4 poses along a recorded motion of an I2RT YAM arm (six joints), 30 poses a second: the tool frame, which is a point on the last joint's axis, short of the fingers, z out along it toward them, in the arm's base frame.
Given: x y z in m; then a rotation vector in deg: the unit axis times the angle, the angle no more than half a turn.
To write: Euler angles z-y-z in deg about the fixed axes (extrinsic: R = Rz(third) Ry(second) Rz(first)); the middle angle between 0 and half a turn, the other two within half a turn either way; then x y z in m. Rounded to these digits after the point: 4 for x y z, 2 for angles.
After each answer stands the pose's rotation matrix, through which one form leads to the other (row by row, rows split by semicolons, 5 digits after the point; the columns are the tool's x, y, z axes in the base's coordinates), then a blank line. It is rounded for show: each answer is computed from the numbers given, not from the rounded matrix.
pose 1, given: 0.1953 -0.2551 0.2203 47.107 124.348 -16.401
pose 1, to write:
4.67 131.99 -36.83 0.1953 -0.2551 0.2203
-0.48494 0.64101 0.59493; 0.46483 0.76514 -0.44551; -0.74079 0.06050 -0.66901

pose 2, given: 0.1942 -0.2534 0.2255 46.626 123.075 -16.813
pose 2, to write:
4.62 130.61 -36.88 0.1942 -0.2534 0.2255
-0.47070 0.64011 0.60721; 0.45380 0.76585 -0.45557; -0.75664 0.06111 -0.65097

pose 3, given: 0.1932 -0.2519 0.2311 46.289 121.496 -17.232
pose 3, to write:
4.72 129.01 -36.99 0.1932 -0.2519 0.2311
-0.45152 0.64104 0.62064; 0.44318 0.76484 -0.46756; -0.77442 0.06394 -0.62944

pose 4, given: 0.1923 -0.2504 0.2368 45.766 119.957 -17.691
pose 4, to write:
4.71 127.37 -37.06 0.1923 -0.2504 0.2368
-0.43329 0.64036 0.63419; 0.43002 0.76530 -0.47895; -0.79205 0.06519 -0.60697

